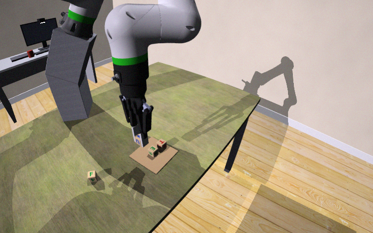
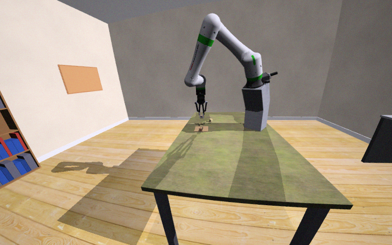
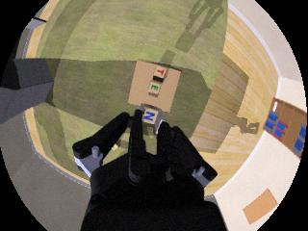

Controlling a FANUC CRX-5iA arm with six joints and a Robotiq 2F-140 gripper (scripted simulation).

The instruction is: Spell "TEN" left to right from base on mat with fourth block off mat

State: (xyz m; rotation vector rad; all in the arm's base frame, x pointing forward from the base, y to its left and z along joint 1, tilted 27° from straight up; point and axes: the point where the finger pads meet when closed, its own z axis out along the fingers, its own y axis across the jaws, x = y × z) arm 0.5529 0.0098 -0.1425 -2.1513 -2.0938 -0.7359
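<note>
The mat lies 50 mm to the left of my hand and 140 mm below it. The rest, counted from my hand: N block (20 mm below); F block (80 mm behind, 190 mm to the right, 120 mm below).
</note>
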